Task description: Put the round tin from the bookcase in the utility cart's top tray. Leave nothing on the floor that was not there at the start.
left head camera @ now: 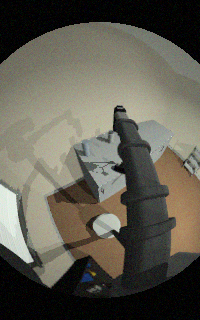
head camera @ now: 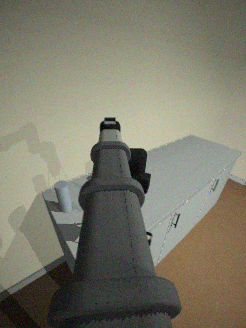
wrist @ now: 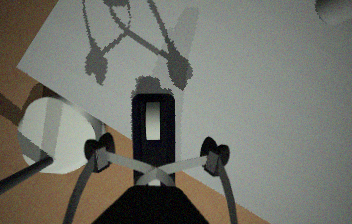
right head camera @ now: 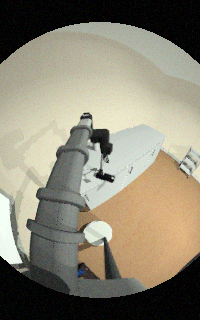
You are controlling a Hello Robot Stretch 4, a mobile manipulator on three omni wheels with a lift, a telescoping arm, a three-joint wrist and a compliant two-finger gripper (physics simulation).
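My gripper (wrist: 158, 147) is open in the wrist view, its two pads wide apart above the pale cabinet top. A dark rectangular piece with a light window shows between and beyond the fingers; nothing is pinched by the pads. A blue-grey upright cylinder (head camera: 63, 196) (left head camera: 86, 148) stands near the left end of the cabinet. A smaller grey cylinder (left head camera: 111, 136) stands behind it, partly beside my arm. Part of a grey round thing (wrist: 336, 11) shows at the wrist view's top right. I cannot tell whether any of these is the round tin. Neither the bookcase nor the utility cart can be clearly identified.
The long pale cabinet (head camera: 185, 160) (right head camera: 135, 145) (wrist: 280, 120) stands against the wall. A round white-topped piece (left head camera: 106, 226) (right head camera: 97, 233) (wrist: 62, 125) stands in front of it. A small tiered unit is at the far right. A dark area with blue and yellow pieces is at lower left.
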